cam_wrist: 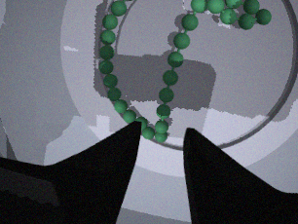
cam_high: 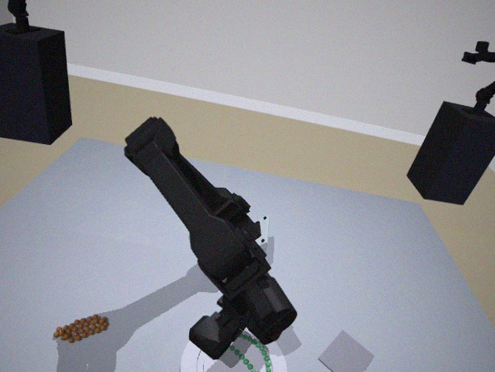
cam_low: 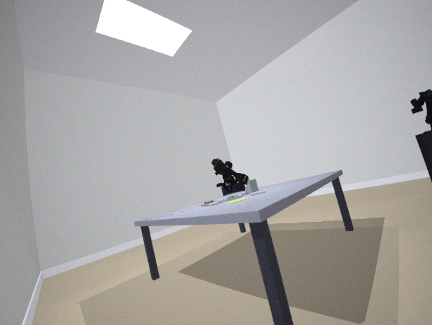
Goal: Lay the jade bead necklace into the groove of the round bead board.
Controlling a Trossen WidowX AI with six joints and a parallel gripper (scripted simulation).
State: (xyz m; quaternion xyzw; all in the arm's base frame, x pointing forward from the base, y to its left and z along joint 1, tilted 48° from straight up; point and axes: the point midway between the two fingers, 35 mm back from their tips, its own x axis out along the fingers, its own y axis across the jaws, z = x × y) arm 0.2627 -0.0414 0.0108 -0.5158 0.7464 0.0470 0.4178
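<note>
The round bead board lies 40 mm ahead of my gripper tip, 20 mm to the left of it and 40 mm below it. From my gripper tip the other things lie so: yellow strip 240 mm ahead, 240 mm to the left, 40 mm below; flat grey square 10 mm behind, 250 mm to the left, 40 mm below.
</note>
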